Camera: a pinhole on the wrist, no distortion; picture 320 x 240 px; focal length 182.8 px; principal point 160.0 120.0 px. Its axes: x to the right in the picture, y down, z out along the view. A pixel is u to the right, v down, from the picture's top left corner.
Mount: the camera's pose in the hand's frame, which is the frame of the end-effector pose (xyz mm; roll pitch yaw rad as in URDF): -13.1 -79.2 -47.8 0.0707 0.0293 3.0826
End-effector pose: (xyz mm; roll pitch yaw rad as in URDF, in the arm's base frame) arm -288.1 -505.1 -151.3 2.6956 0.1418 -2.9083
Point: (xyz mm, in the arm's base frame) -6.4 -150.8 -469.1
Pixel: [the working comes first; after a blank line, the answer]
In the camera's frame: 289.4 -120.2 516.1

262.5 77.4
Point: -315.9 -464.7 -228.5
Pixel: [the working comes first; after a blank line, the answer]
In the camera's frame: -40.2 -81.2 139.2

107.3 13.3
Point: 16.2 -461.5 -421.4
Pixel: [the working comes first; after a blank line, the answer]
In the camera's frame: 237.3 117.3 315.6

297.4 187.9
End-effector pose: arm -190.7 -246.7 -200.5 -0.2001 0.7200 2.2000
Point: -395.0 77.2 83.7
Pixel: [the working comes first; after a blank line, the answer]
In the camera's frame: -129.6 66.5 492.0

111.8 144.7
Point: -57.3 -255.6 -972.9
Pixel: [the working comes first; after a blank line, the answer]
In the camera's frame: -433.3 -174.9 -599.2

behind the camera
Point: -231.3 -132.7 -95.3
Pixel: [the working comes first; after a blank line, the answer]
In the camera's frame: -35.7 -2.8 193.2

126.2 117.3
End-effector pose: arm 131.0 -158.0 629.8 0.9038 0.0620 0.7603
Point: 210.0 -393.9 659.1
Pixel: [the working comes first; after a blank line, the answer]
In the camera's frame: 84.1 64.8 237.5

224.8 169.9
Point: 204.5 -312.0 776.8
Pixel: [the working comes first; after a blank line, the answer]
In the camera's frame: 46.3 -69.5 271.1

191.2 73.1
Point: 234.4 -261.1 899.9
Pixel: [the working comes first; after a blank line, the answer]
In the camera's frame: 2.0 -176.8 342.9

161.0 25.8
